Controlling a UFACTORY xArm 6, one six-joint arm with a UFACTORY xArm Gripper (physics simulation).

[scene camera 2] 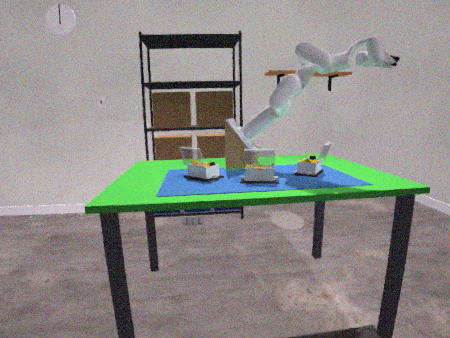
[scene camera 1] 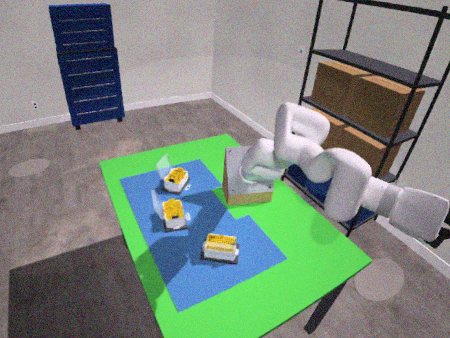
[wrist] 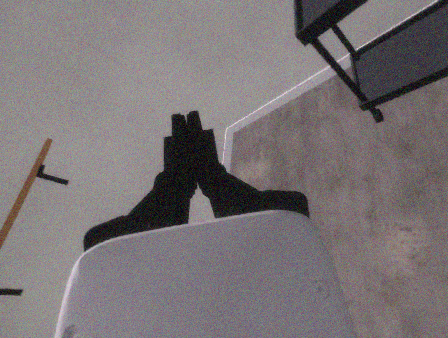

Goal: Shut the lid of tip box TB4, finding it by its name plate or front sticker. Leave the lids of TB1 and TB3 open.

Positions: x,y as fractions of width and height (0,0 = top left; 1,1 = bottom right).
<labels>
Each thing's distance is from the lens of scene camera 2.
tip box (scene camera 2: 0.47,0.51): 1.23 m
tip box (scene camera 2: 0.56,0.52): 1.16 m
</labels>
